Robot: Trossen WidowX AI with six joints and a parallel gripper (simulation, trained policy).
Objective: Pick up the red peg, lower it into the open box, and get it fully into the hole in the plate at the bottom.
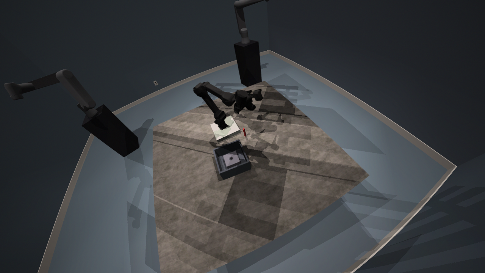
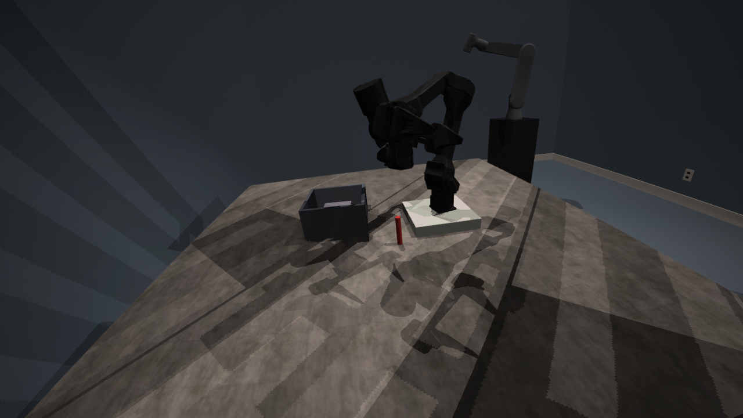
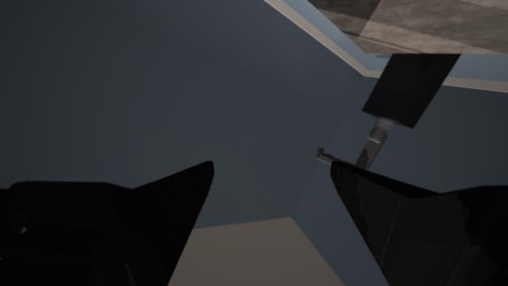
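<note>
The red peg is 26 cm below my gripper tip, 17 cm to the right of it and 4 cm ahead of it. The rest, counted from my gripper tip: pale plate: 37 cm to the right, 26 cm below, 17 cm ahead; dark box: 37 cm to the right, 28 cm below, 17 cm ahead.
</note>
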